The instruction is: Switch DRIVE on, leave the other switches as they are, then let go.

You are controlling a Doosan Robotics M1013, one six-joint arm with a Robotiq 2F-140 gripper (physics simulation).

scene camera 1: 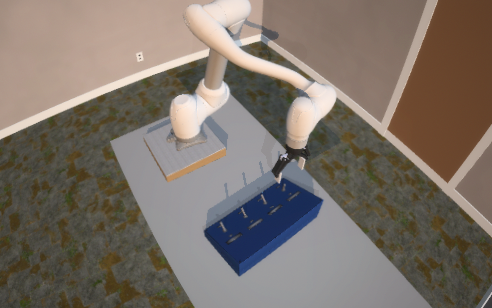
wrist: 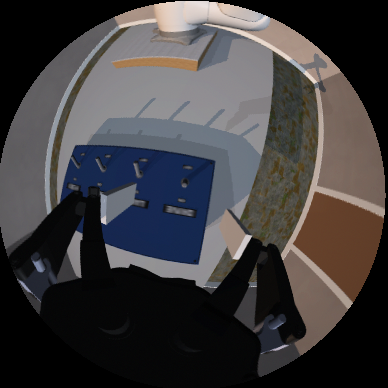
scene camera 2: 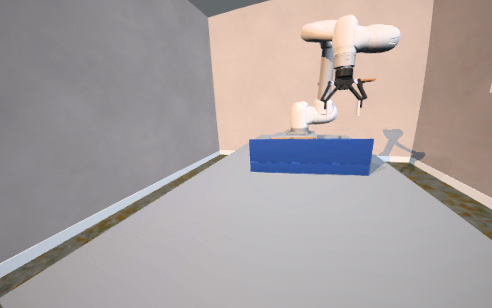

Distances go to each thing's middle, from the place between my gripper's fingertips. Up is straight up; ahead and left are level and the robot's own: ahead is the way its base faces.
Labels:
The blue switch panel [scene camera 1: 246, 240] is 16 cm to the right of my hand, 16 cm below it and 10 cm ahead of it.

